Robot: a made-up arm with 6 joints.
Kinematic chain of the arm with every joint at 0, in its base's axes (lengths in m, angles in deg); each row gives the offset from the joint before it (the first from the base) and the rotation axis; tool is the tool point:
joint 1: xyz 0 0 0.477 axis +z
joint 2: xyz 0.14 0 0 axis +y
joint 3: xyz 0 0 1.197 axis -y
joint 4: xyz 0 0 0.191 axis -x
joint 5: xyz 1.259 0 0 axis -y
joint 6: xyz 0.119 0 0 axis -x
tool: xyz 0 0 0
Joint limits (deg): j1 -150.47..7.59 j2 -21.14..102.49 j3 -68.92..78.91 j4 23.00..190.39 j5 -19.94..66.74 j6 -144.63..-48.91
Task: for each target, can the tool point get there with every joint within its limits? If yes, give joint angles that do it. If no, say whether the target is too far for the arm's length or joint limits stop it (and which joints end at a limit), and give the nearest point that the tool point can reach.
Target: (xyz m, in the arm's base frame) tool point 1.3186 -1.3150 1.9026
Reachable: yes | joints -45.82 19.43 26.92 157.19 39.21 -131.57
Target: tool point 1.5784 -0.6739 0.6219
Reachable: yes | joints -25.25 27.47 -23.05 76.44 33.48 -129.73
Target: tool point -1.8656 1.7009 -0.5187
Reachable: no: joint limits stop it (at a limit: joint 1, joint 5) | nearest point -0.7030 -0.3516 -0.5187 | short by 2.359 m
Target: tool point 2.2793 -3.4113 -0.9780
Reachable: no: too far | nearest point 1.4382 -2.1525 -0.3299 | short by 1.647 m
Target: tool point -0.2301 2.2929 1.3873
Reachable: no: joint limits stop it (at a limit: joint 2, joint 3, joint 4, joint 5) | nearest point -0.0807 0.8039 2.8285 | short by 2.078 m
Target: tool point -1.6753 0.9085 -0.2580
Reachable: no: joint limits stop it (at a limit: joint 1, joint 5) | nearest point -0.8987 -0.4624 -0.2580 | short by 1.576 m
